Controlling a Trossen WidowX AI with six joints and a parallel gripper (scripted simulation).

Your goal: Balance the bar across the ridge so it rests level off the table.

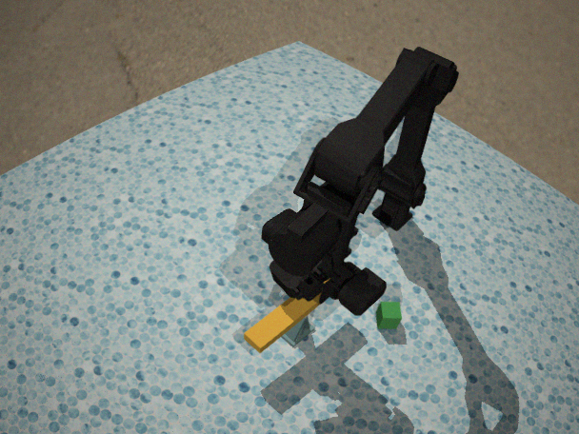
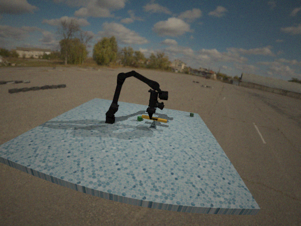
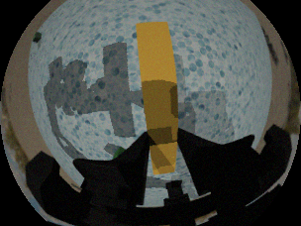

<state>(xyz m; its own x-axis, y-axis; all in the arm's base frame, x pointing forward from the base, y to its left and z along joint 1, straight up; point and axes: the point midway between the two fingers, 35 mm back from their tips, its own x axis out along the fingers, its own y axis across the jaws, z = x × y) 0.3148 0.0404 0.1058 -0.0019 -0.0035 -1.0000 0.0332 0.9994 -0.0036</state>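
Now: gripper tip 3 cm short of the yellow bar.
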